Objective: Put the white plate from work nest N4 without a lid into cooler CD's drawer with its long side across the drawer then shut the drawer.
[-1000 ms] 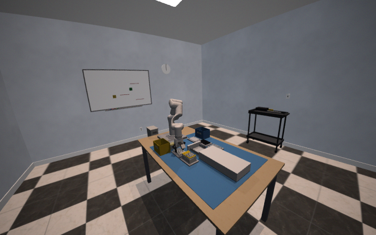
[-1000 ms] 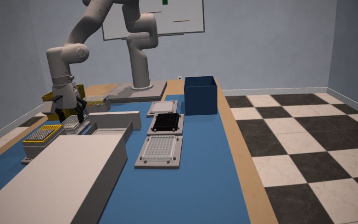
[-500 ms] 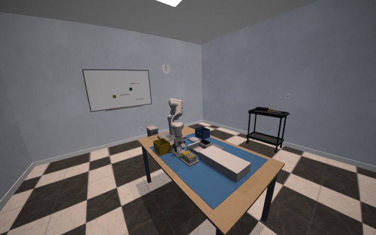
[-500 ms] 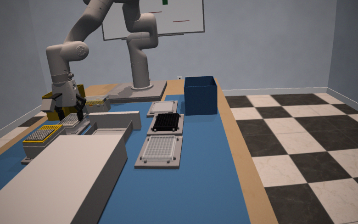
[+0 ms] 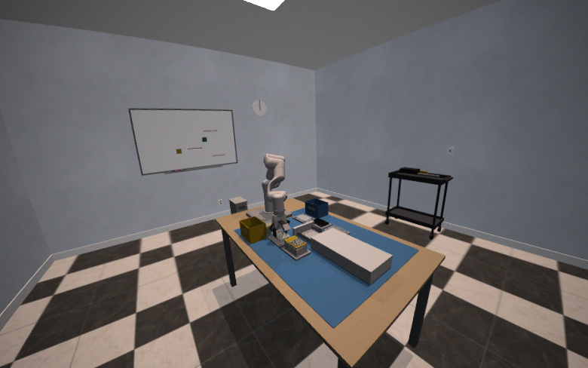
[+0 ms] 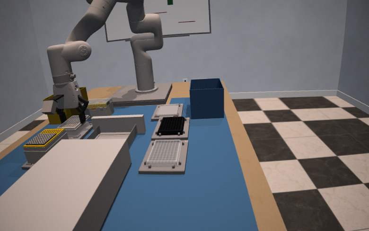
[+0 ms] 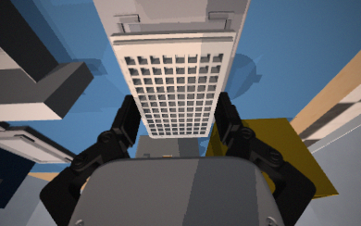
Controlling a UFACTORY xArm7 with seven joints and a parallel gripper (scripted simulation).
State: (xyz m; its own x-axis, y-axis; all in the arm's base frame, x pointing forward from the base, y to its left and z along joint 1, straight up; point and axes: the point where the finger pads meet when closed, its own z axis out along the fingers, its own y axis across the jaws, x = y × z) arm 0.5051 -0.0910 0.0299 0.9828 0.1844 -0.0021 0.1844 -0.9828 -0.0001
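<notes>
The drawer lies 22 cm to the left of my hand, 9 cm ahead of it and 3 cm below it. Also, from my hand: yellow tip box 17 cm ahead, 3 cm to the left; then yellow bin 16 cm to the right, 15 cm behind, 2 cm below; then white plate 1 cm below.
</notes>
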